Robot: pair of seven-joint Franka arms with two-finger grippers.
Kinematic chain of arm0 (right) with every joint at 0, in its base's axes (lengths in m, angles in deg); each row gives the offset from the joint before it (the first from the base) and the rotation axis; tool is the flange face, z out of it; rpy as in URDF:
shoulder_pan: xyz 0 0 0.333 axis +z
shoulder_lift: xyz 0 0 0 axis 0.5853 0.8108 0
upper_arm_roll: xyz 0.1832 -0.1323 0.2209 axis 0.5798 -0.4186 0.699
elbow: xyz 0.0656 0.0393 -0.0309 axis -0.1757 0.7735 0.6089
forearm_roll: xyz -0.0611 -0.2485 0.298 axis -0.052 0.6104 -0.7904
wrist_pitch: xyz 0 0 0 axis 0.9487 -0.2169 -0.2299
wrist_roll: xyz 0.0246 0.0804 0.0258 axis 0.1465 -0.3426 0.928
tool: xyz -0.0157 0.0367 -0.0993 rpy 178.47 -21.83 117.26
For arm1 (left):
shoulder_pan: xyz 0 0 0.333 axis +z
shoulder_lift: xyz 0 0 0 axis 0.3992 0.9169 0
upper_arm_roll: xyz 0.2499 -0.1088 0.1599 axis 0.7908 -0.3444 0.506
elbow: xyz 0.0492 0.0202 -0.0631 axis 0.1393 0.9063 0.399
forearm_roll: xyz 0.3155 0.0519 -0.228 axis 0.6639 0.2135 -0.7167
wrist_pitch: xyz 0 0 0 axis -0.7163 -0.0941 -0.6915
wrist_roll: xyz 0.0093 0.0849 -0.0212 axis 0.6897 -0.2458 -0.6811
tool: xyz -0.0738 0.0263 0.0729 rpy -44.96 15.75 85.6
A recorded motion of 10 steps. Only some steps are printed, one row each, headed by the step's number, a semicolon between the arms.
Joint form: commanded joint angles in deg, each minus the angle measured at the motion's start. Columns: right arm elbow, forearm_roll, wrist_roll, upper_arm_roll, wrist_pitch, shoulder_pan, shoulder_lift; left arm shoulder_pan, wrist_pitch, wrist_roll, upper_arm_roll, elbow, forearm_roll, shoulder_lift.
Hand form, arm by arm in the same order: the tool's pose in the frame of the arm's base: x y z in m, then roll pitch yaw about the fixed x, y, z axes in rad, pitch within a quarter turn. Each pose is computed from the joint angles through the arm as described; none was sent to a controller.
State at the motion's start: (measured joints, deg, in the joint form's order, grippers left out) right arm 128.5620 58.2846 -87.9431 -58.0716 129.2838 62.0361 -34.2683; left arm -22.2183 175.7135 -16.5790 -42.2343 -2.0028 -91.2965 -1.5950
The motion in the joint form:
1: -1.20 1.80 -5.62 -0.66 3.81 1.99 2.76; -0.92 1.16 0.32 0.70 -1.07 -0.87 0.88
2: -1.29 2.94 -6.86 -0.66 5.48 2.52 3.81; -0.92 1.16 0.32 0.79 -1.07 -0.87 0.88
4: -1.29 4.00 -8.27 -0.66 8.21 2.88 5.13; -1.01 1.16 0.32 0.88 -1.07 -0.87 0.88
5: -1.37 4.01 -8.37 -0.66 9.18 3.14 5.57; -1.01 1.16 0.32 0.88 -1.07 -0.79 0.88
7: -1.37 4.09 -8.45 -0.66 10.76 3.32 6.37; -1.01 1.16 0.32 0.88 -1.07 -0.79 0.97
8: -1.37 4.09 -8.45 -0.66 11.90 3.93 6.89; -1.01 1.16 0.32 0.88 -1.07 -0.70 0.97
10: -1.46 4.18 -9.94 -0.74 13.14 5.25 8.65; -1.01 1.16 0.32 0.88 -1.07 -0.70 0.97
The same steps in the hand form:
1: 0.5712 0.3040 0.4796 -3.0374 -0.0507 -0.4283; 0.4655 -0.5824 0.1999 2.7062 -0.9750 -0.3208
2: 0.5739 0.3109 0.4713 -3.0378 -0.0711 -0.4345; 0.4661 -0.5819 0.1998 2.7083 -0.9757 -0.3217
4: 0.5790 0.3173 0.4611 -3.0262 -0.0971 -0.4471; 0.4658 -0.5821 0.1997 2.7104 -0.9763 -0.3242
5: 0.5800 0.3213 0.4584 -3.0174 -0.1032 -0.4449; 0.4657 -0.5822 0.1998 2.7115 -0.9770 -0.3262
7: 0.5826 0.3251 0.4520 -3.0068 -0.1119 -0.4434; 0.4655 -0.5821 0.1986 2.7128 -0.9756 -0.3273
8: 0.5816 0.3328 0.4480 -2.9979 -0.1181 -0.4335; 0.4655 -0.5822 0.1987 2.7140 -0.9764 -0.3295
10: 0.5789 0.3482 0.4304 -3.0023 -0.1118 -0.4359; 0.4655 -0.5822 0.1987 2.7140 -0.9764 -0.3295

